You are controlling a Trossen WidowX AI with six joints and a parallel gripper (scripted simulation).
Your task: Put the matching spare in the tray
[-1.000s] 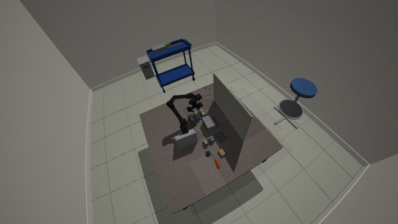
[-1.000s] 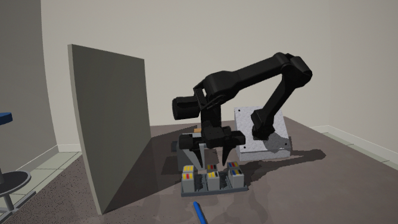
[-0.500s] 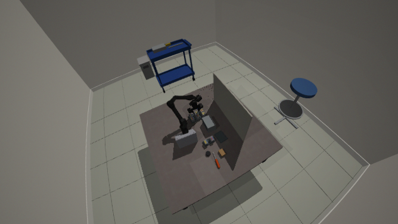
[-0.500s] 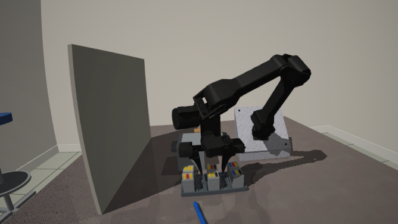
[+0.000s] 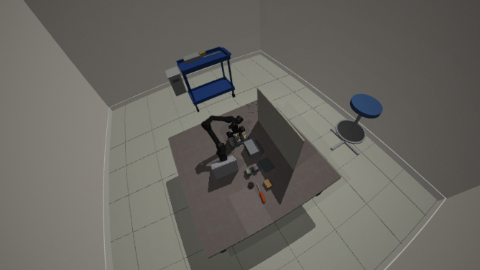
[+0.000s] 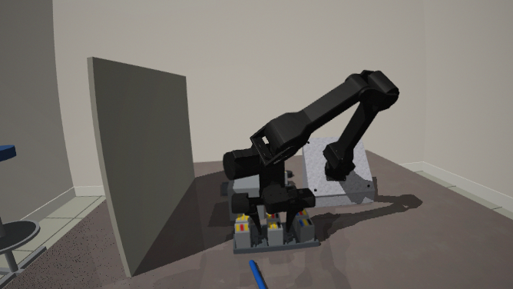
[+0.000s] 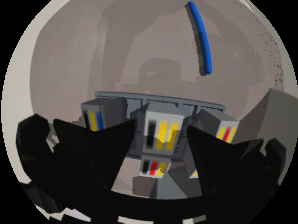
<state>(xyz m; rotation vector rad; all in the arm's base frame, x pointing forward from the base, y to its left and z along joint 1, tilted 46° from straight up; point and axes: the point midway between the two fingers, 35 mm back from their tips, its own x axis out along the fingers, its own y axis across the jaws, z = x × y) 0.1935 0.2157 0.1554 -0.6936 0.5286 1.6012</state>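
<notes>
Now: gripper tip 10 mm below the grey spare. From my gripper tip the other things lie so: rack (30 mm to the right, 20 mm below); then grey mounted unit (90 mm ahead, 200 mm to the right, 20 mm above); then blue rod (30 mm ahead, 150 mm to the left, 30 mm below).
</notes>
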